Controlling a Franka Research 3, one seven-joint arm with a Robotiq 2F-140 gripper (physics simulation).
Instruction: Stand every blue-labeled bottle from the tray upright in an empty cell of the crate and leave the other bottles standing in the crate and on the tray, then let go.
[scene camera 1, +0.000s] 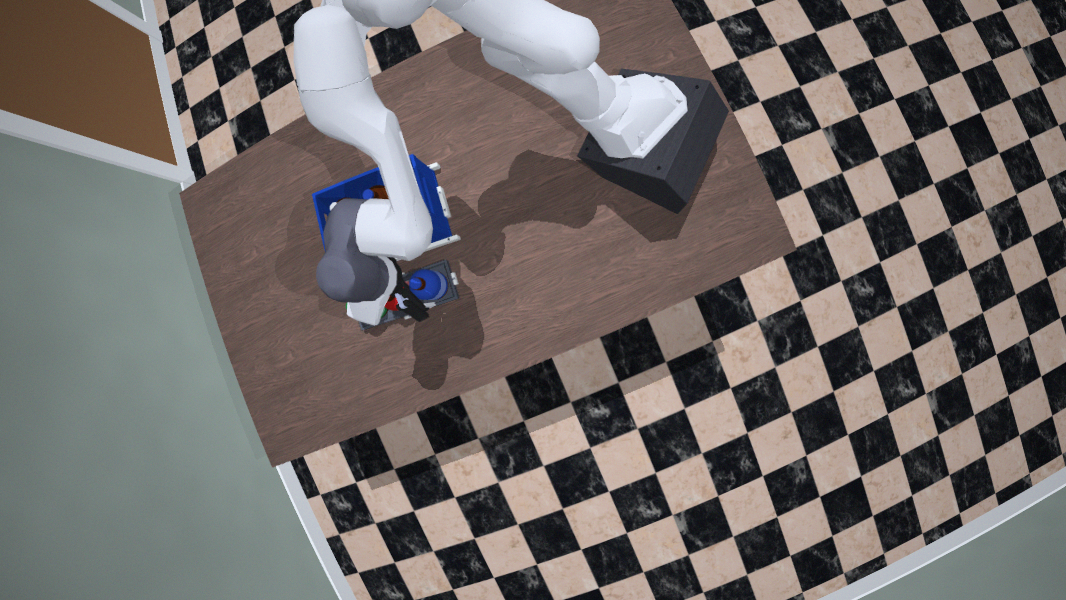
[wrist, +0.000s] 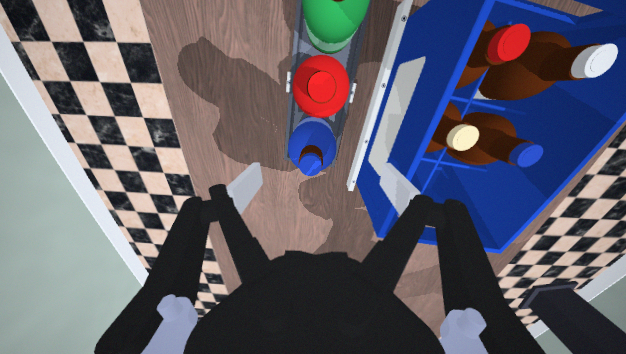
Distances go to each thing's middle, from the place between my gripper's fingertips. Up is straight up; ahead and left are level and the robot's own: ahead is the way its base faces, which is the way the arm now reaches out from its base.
Right now my hand is 1 cm short of the blue bottle (scene camera 1: 425, 284), 1 cm to the right of it and 8 cm above it. From my hand the other things lie so: red bottle (wrist: 320, 86) 9 cm ahead, 2 cm to the right, 8 cm below.
